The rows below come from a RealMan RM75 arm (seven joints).
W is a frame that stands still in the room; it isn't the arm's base.
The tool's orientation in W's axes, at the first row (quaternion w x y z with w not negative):
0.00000, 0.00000, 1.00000, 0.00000
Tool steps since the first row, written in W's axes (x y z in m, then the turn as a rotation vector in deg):
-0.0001, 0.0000, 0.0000, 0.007, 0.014, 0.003
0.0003, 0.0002, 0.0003, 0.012, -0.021, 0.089
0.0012, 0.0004, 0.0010, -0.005, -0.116, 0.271
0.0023, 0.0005, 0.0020, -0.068, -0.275, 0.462
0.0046, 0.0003, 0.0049, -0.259, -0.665, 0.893
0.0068, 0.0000, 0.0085, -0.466, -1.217, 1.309
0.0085, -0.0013, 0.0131, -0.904, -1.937, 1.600
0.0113, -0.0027, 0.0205, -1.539, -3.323, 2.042
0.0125, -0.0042, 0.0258, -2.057, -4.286, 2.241
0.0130, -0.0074, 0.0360, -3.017, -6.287, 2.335
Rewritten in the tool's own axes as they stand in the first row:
0.0001, 0.0000, 0.0000, -0.007, 0.014, -0.003
-0.0003, 0.0002, -0.0003, -0.012, -0.021, -0.089
-0.0012, 0.0004, -0.0010, 0.005, -0.116, -0.271
-0.0023, 0.0005, -0.0020, 0.068, -0.275, -0.462
-0.0046, 0.0003, -0.0049, 0.259, -0.665, -0.893
-0.0068, 0.0000, -0.0085, 0.466, -1.217, -1.309
-0.0085, -0.0013, -0.0131, 0.904, -1.937, -1.600
-0.0113, -0.0027, -0.0205, 1.539, -3.323, -2.042
-0.0125, -0.0042, -0.0258, 2.057, -4.286, -2.241
-0.0130, -0.0074, -0.0360, 3.017, -6.287, -2.335

